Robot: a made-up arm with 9 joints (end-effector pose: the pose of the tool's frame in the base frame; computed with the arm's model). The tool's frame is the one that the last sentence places. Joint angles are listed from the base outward.
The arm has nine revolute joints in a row. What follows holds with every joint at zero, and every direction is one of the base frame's. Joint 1 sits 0.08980 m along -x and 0.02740 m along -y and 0.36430 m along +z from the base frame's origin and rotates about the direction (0.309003, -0.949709, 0.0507). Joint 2 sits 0.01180 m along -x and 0.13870 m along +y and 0.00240 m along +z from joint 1 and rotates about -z. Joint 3 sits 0.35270 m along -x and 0.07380 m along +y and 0.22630 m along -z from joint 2 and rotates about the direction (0.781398, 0.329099, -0.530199). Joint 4 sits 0.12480 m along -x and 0.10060 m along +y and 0.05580 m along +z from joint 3 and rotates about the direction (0.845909, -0.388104, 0.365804). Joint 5 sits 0.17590 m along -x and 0.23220 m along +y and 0.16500 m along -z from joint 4 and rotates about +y. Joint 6 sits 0.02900 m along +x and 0.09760 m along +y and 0.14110 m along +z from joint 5 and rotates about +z. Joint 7 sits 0.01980 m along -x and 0.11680 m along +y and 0.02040 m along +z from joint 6 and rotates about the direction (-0.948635, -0.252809, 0.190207). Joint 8 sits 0.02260 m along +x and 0.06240 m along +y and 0.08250 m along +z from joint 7 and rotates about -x. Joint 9 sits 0.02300 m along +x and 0.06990 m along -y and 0.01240 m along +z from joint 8 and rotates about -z. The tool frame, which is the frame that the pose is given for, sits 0.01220 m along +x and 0.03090 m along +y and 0.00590 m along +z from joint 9; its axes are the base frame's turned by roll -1.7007, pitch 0.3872 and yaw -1.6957 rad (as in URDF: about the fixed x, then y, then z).
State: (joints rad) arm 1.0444 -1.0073 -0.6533 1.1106 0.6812 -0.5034 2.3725 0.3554 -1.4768
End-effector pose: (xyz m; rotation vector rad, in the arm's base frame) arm -0.2714 -0.2746 -0.6279 0.6319 1.2945 1.7680
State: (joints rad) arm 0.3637 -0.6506 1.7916 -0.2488 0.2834 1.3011 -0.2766 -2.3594 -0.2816
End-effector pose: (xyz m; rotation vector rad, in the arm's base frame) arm -0.2994 0.0403 0.6699 -1.4170 -0.6898 -2.1702
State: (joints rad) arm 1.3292 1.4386 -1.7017 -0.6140 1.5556 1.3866 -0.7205 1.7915 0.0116
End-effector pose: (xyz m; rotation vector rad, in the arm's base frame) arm 0.3650 0.5325 0.2067 -1.6757 1.9669 -0.6874
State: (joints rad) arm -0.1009 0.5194 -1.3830 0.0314 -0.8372 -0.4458 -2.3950 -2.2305 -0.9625
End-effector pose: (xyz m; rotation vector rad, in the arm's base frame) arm -0.8575 0.4682 -0.1857 1.9554 0.4927 1.4449
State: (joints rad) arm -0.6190 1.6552 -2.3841 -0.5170 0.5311 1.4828 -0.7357 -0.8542 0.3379
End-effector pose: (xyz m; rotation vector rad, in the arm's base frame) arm -0.6759 0.3778 0.0208 0.1721 -1.1847 0.9193
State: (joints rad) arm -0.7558 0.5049 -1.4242 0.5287 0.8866 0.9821 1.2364 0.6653 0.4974
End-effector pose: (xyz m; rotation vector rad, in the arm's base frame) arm -1.0759 0.6125 0.3656 -2.0011 -0.3756 0.0829
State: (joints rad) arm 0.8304 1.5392 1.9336 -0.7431 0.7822 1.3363 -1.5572 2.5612 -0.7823
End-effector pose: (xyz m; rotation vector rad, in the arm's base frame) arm -0.0093 0.0829 0.5223 0.2708 -0.1142 -0.3158
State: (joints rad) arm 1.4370 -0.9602 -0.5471 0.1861 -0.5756 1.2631 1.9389 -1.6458 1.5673
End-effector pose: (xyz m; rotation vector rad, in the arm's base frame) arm 0.3265 -0.0325 -0.6065 -0.3145 -1.4561 -0.4354
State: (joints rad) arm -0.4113 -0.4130 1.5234 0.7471 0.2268 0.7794 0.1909 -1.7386 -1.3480
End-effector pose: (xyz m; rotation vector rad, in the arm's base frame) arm -0.2635 0.0697 0.9164 1.3921 -0.1370 0.4149
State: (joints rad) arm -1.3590 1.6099 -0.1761 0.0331 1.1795 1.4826 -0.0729 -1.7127 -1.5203
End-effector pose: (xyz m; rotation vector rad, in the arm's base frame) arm -0.2555 0.4206 -0.3859 0.8622 1.1346 -0.5717
